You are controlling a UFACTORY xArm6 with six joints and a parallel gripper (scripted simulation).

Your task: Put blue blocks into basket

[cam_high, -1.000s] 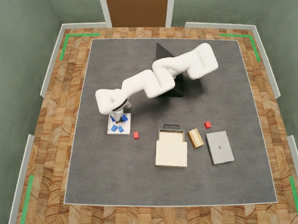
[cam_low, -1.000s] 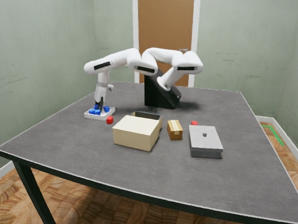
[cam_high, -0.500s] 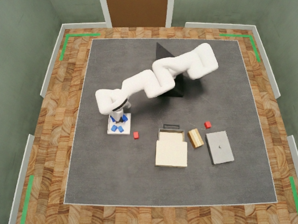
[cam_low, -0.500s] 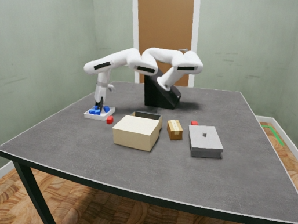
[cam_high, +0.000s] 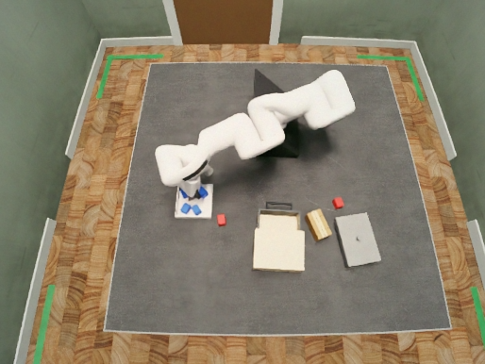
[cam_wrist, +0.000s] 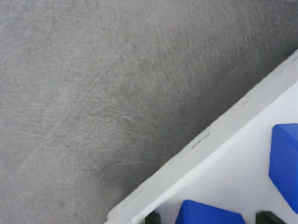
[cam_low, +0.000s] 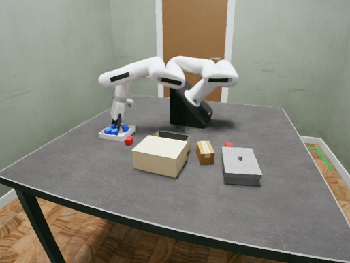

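Right now my hand is 30 mm to the right of the white basket, 30 mm short of it and 20 mm above it. Also, from my hand: grey metal box (670 mm to the left, 210 mm ahead, 10 mm below); then light wooden cabinet (360 mm to the left, 200 mm ahead, 10 mm above); then brown cardboard box (530 mm to the left, 150 mm ahead).
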